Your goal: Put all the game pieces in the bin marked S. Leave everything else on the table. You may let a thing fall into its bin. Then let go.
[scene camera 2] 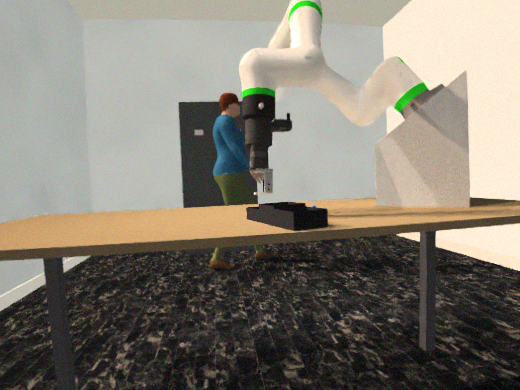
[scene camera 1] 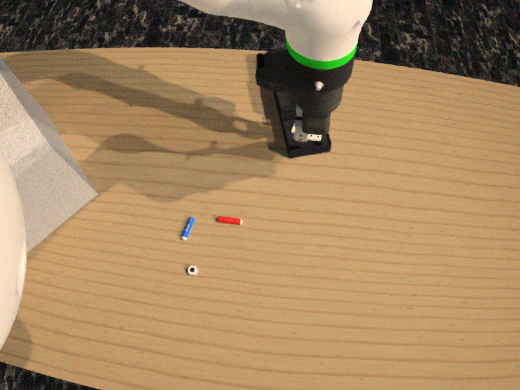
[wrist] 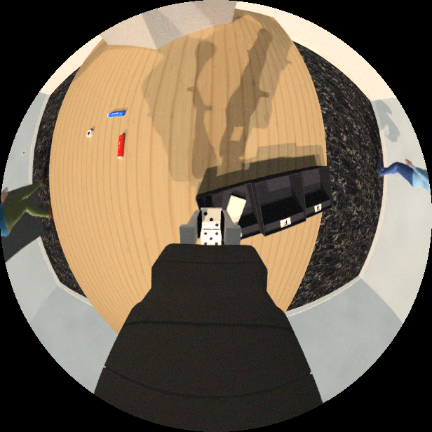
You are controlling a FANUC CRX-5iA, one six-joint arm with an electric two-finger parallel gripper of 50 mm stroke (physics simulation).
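Frame: origin at the arm's base, x ahead, y left, z up, level; centimetres.
Where they show: gripper, fingertip midpoint: (scene camera 2: 267,192) (scene camera 1: 301,132); arm's base at its link origin: (scene camera 2: 425,114).
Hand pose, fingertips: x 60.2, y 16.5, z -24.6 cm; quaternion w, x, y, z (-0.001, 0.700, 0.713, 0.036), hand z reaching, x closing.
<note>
Things, the pixels of their top centre, and the offset from my fingertips.
- white domino with black dots, top centre: (scene camera 1: 308,131) dx +1.2, dy +0.0, dz +0.4 cm
- black three-part bin tray at its top centre: (scene camera 1: 297,91) (scene camera 2: 281,203) dx -1.8, dy +11.1, dz -2.3 cm
- blue battery-like cylinder at its top centre: (scene camera 1: 187,227) dx -18.7, dy -19.3, dz -5.9 cm
- small pale nut at its top centre: (scene camera 1: 192,269) dx -16.3, dy -27.0, dz -6.1 cm
My gripper (scene camera 2: 265,186) (wrist: 210,218) is shut on a white domino with black dots (scene camera 1: 314,137) (wrist: 211,237). It holds the domino upright above the end compartment of the black three-part bin tray (scene camera 1: 309,150) (scene camera 2: 280,218). In the wrist view another white domino (wrist: 236,208) lies blank side up in that end compartment, partly beside my finger. The S label is mostly hidden behind the finger in the wrist view. The middle compartment's label (wrist: 285,222) reads F; the far one's label (wrist: 318,207) is small and hard to read.
A blue battery-like cylinder (scene camera 1: 188,228) (wrist: 116,114), a red one (scene camera 1: 230,220) (wrist: 120,146) and a small pale nut (scene camera 1: 192,270) (wrist: 89,133) lie on the table, away from the bin tray. The grey robot pedestal (scene camera 2: 422,165) stands on the table. A person (scene camera 2: 230,145) is behind the table.
</note>
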